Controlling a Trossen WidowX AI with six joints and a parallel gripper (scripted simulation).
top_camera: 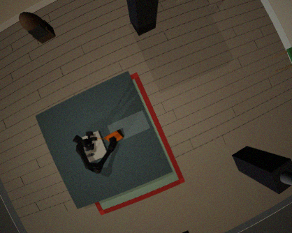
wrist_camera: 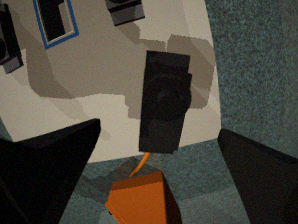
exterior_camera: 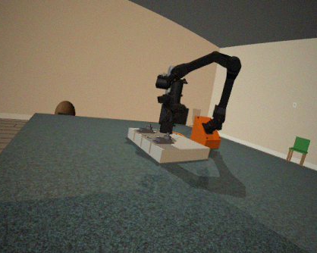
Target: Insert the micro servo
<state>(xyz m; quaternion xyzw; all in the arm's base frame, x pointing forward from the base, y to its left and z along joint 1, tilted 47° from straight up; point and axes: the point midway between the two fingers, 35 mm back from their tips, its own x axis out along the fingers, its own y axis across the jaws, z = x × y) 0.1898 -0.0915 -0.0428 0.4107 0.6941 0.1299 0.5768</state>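
The beige robot deck is 3 cm ahead of my gripper tip, 8 cm to the left of it and 8 cm below it.
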